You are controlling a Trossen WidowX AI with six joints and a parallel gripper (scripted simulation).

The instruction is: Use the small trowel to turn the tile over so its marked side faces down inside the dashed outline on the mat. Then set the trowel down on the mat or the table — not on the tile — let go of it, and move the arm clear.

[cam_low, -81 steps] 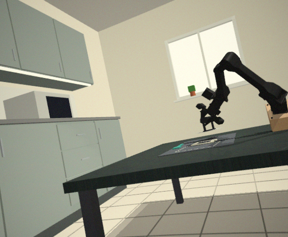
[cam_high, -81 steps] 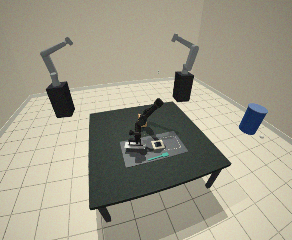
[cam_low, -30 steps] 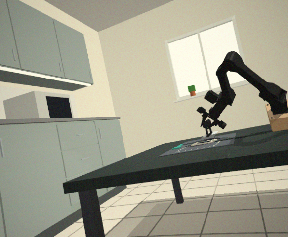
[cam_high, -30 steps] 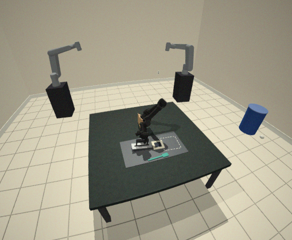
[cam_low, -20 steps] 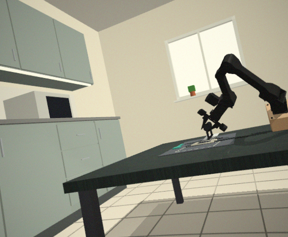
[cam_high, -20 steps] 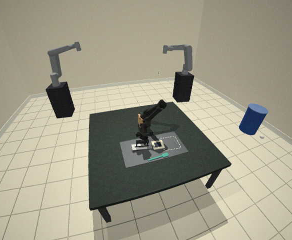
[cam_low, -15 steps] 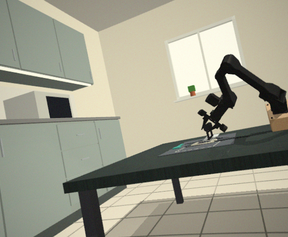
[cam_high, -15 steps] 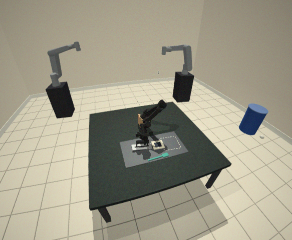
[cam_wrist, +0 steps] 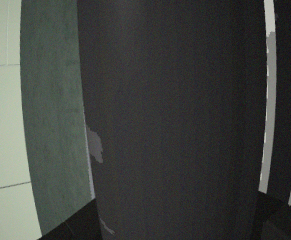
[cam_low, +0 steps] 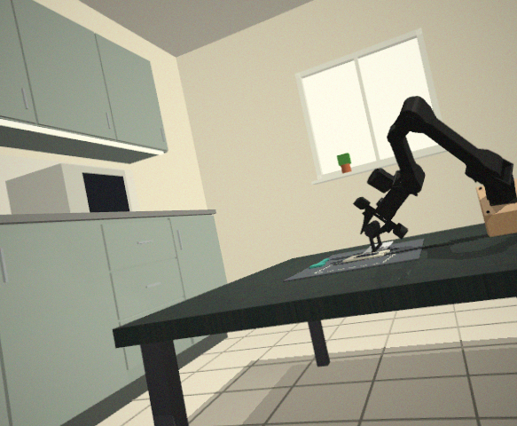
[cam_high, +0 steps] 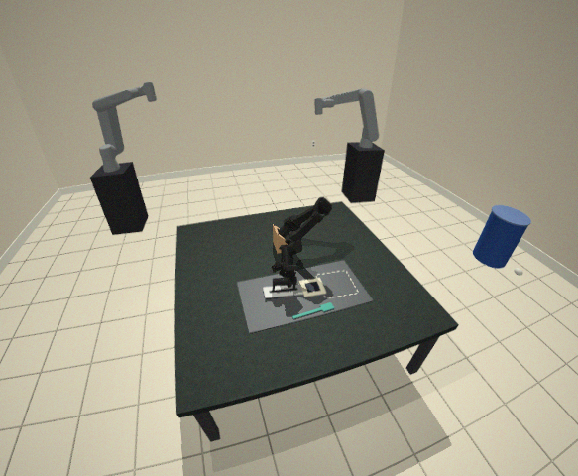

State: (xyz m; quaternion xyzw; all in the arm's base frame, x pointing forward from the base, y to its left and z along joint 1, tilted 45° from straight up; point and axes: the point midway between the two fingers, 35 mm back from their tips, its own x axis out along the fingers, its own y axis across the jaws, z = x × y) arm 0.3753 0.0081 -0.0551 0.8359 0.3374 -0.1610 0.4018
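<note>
Now: the grey mat 10 mm behind my gripper tip, 80 mm to the left of it and 70 mm below it. From my gripper tip the other things lie so: teal trowel 130 mm ahead, 110 mm to the left, 50 mm below; tile 30 mm behind, 130 mm to the left, 50 mm below.
</note>
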